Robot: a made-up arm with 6 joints.
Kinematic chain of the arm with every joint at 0, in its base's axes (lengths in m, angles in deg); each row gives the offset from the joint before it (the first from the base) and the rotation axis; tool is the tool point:
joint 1: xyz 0 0 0.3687 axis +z
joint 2: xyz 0.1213 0 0 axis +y
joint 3: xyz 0 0 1.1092 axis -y
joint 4: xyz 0 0 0.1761 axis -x
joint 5: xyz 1.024 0 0 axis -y
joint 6: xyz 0.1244 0 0 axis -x
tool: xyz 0 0 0
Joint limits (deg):
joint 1: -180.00..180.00
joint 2: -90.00..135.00
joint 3: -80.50..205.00
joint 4: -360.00..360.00
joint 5: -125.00..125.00
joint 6: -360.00..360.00
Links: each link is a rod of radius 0.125 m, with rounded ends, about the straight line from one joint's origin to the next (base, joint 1, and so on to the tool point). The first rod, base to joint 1, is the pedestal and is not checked.
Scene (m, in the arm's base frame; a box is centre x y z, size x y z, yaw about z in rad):
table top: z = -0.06
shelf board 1: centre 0.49 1.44 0.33 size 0.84 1.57 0.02 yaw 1
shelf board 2: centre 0.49 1.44 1.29 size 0.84 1.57 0.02 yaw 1
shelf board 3: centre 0.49 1.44 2.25 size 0.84 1.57 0.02 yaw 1
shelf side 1: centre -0.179 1.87 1.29 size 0.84 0.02 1.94 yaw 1
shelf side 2: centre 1.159 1.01 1.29 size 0.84 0.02 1.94 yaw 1
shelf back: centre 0.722 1.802 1.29 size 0.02 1.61 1.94 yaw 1
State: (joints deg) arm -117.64 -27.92 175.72 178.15 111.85 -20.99
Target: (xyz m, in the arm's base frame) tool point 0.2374 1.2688 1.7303
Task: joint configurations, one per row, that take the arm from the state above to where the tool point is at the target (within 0.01 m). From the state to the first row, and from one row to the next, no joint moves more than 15 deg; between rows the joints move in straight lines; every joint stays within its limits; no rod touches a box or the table.
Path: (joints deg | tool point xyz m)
1: -115.35 -22.93 181.58 163.98 114.48 -20.99 | 0.5282 1.0419 0.9256
2: -113.05 -17.93 187.43 149.81 117.11 -20.99 | 0.4662 0.9534 0.9371
3: -110.76 -12.94 193.29 135.64 119.74 -20.99 | 0.4061 0.8584 0.9357
4: -108.47 -7.94 199.14 121.48 122.37 -20.99 | 0.3477 0.7581 0.9235
5: -106.18 -2.95 205.00 107.31 125.00 -20.99 | 0.2910 0.6538 0.9011
6: -102.83 -2.23 198.03 119.76 122.03 -20.99 | 0.2620 0.7380 1.0292
7: -99.48 -1.52 191.07 132.21 119.06 -20.99 | 0.2155 0.8015 1.1669
8: -96.13 -0.81 184.10 144.66 116.10 -20.99 | 0.1553 0.8410 1.3102
9: -92.79 -0.09 177.14 157.11 113.13 -20.99 | 0.0862 0.8547 1.4544
10: -89.44 0.62 170.17 169.56 110.16 -20.99 | 0.0129 0.8428 1.5956
11: -86.09 1.34 163.21 182.01 107.19 -20.99 | -0.0593 0.8067 1.7303
12: -90.92 -7.48 152.50 181.27 104.32 -20.99 | 0.0130 0.9753 1.7563
13: -95.75 -16.30 141.79 180.53 101.44 -20.99 | 0.1128 1.1318 1.7560
14: -100.58 -25.11 131.08 179.79 98.57 -20.99 | 0.2374 1.2687 1.7304

